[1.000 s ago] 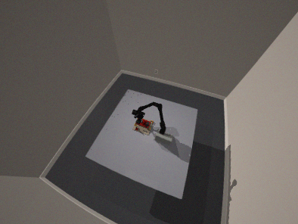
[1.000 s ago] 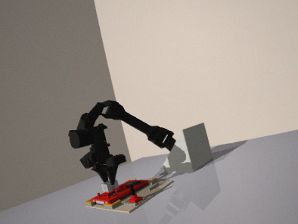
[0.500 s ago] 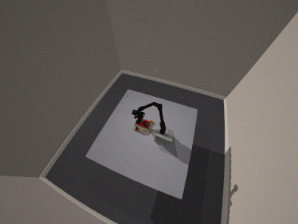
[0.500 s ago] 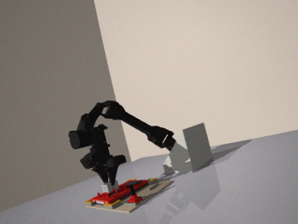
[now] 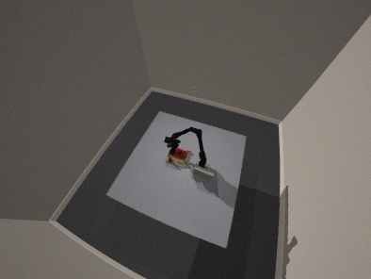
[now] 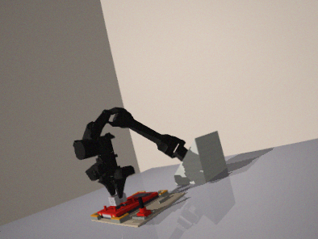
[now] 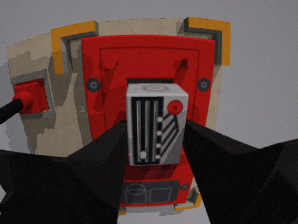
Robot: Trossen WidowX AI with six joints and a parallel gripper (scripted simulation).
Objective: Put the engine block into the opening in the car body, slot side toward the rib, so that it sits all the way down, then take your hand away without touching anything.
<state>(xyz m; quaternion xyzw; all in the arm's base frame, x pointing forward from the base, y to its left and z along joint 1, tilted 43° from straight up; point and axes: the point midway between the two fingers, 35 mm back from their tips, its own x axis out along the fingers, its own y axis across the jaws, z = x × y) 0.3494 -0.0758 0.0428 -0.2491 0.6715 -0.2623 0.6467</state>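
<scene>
The engine block lies 1 cm below my gripper tip.
</scene>
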